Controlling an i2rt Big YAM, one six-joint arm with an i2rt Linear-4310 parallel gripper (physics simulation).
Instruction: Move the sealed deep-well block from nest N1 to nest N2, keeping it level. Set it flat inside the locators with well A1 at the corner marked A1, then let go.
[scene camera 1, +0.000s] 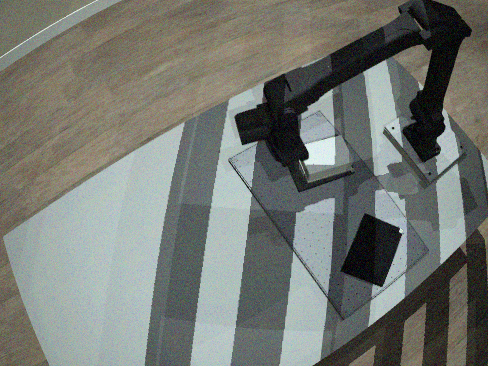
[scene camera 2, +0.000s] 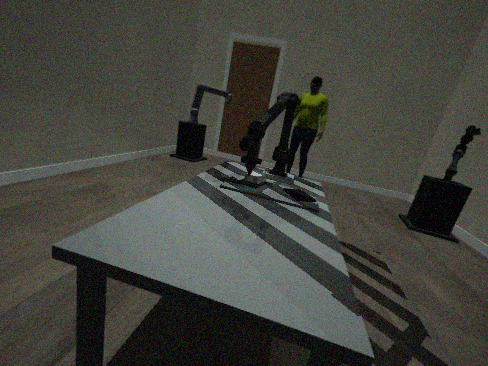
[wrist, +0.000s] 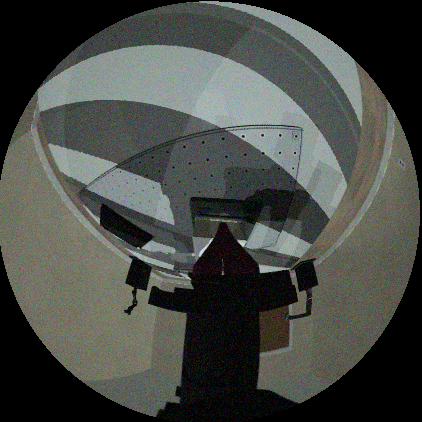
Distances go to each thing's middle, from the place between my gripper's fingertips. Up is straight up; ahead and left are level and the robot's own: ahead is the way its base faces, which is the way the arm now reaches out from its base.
Right now my hand is 7 cm past the perforated grey plate (scene camera 1: 321, 223), 13 cm to the right of it and 7 cm above it. From my hand the other things lie so: dark nest (wrist: 249, 210): 9 cm behind, 5 cm below; then deep-well block (scene camera 1: 328, 157): 10 cm behind, 1 cm to the left, 3 cm below.
